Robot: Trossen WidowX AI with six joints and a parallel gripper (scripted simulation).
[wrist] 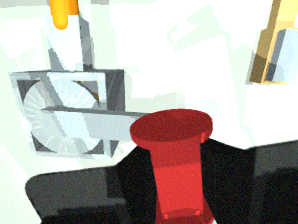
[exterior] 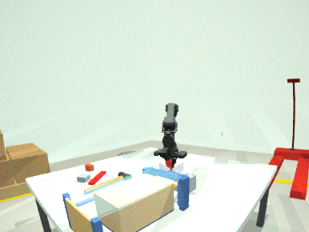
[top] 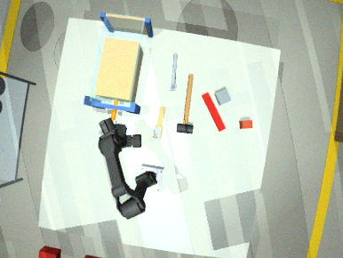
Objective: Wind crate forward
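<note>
My gripper tip is 4 cm to the right of the winch handle and 1 cm above it. Also, from my gripper tip: winch: 9 cm to the left, 8 cm below, 2 cm behind; then red grip: 2 cm above; then blue frame: 15 cm ahead, 11 cm to the left, 1 cm below.
</note>
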